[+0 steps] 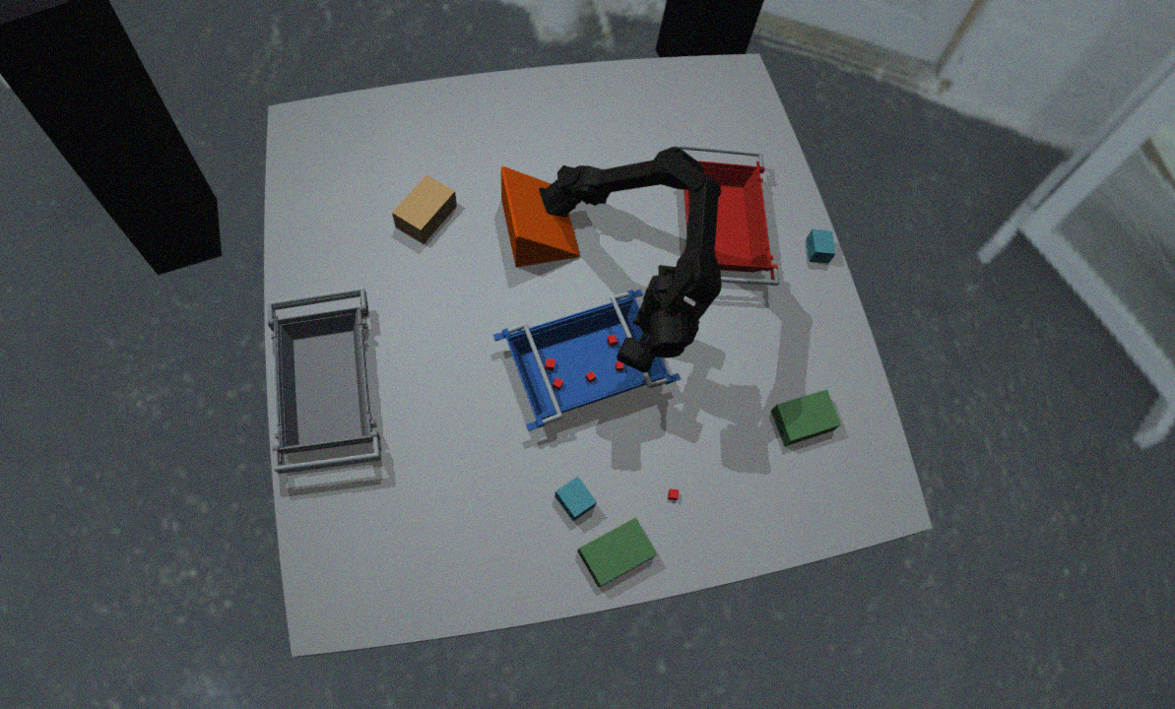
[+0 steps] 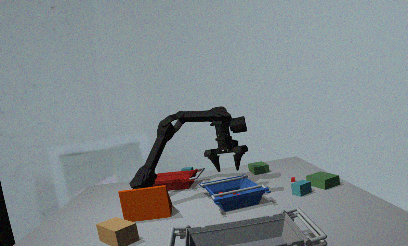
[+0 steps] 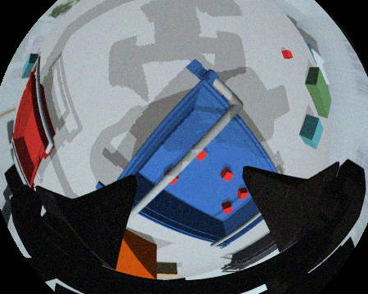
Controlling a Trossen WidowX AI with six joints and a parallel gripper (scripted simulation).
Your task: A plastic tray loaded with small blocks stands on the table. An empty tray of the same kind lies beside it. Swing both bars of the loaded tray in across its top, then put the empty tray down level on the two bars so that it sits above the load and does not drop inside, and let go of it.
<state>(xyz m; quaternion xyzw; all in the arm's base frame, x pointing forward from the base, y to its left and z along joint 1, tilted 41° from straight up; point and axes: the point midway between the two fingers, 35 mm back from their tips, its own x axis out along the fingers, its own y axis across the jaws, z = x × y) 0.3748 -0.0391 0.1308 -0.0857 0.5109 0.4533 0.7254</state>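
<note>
The red tray is 250 mm behind my gripper tip, 300 mm to the left of it and 60 mm below it. Also, from my gripper tip: red cube 280 mm ahead, 20 mm to the right, 90 mm below; then tan block 450 mm behind, 320 mm to the right, 70 mm below.
</note>
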